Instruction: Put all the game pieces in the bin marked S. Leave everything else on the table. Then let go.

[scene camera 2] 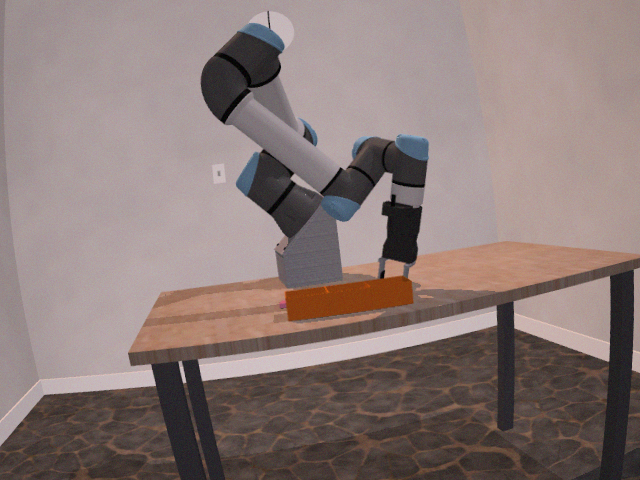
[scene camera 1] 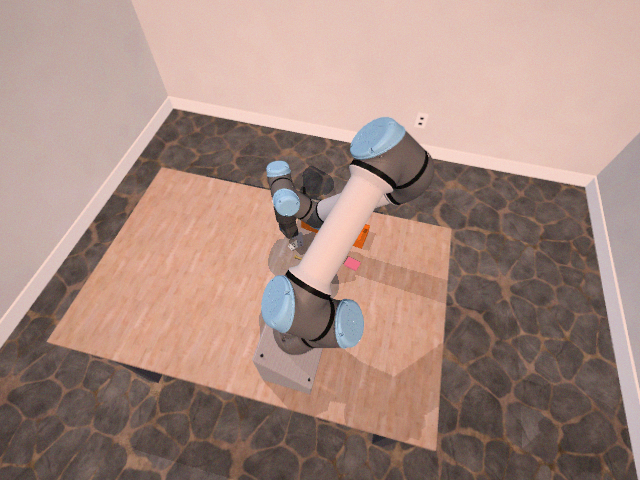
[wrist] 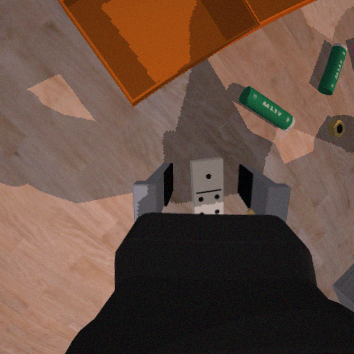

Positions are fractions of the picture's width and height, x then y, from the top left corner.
I see my gripper (wrist: 0.58, 0.50), an orange divided bin (scene camera 2: 0.53, 0.62), a white domino (wrist: 0.58, 0.50) and a green battery (wrist: 0.71, 0.28).
The orange divided bin is seen too in the wrist view (wrist: 0.40, 0.15). Scene camera 2 misses the white domino, which is hidden by the orange divided bin.
